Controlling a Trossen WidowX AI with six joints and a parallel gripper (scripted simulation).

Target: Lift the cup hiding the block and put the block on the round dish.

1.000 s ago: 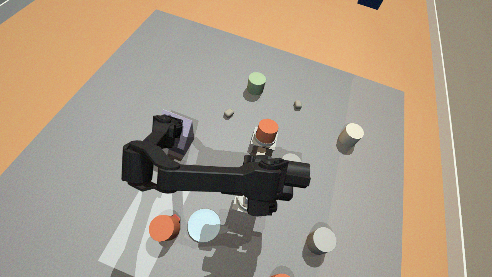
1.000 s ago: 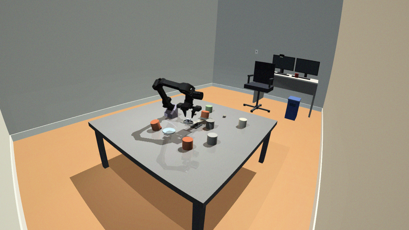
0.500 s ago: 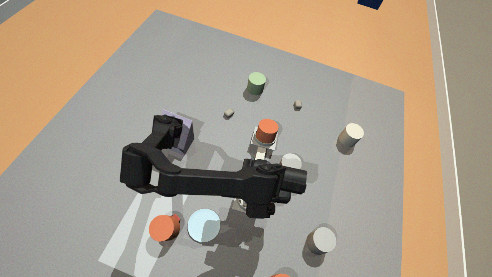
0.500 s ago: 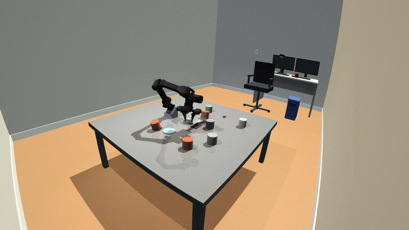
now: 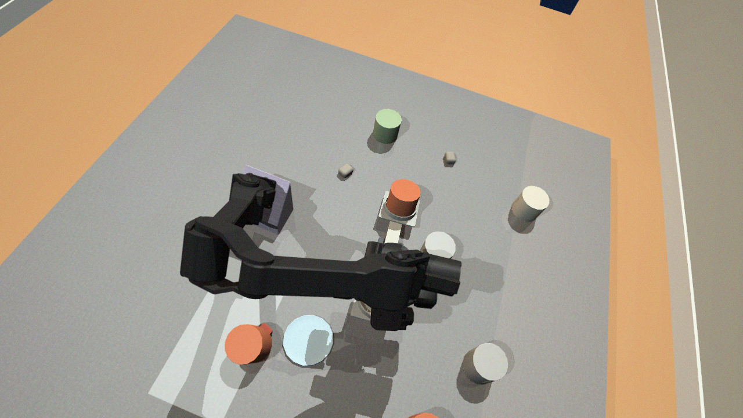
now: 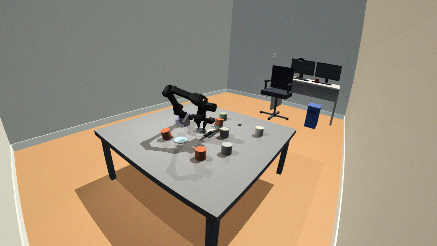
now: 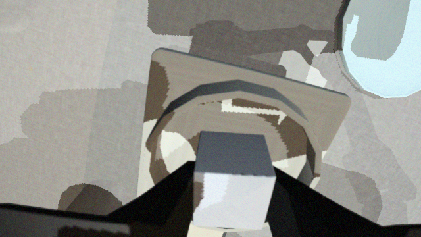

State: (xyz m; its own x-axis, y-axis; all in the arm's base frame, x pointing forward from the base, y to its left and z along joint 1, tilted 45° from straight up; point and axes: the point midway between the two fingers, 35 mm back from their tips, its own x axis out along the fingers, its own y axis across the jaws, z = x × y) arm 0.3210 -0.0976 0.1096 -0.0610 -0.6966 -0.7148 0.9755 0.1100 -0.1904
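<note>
Now: the pale blue round dish 110 mm behind my gripper tip, 100 mm to the right of it and 80 mm below it. From my gripper tip the other things lie so: green cup 100 mm behind, 500 mm to the left, 50 mm below; cream cup 290 mm ahead, 380 mm to the left, 50 mm below; grey-white block right at my gripper tip.
</note>
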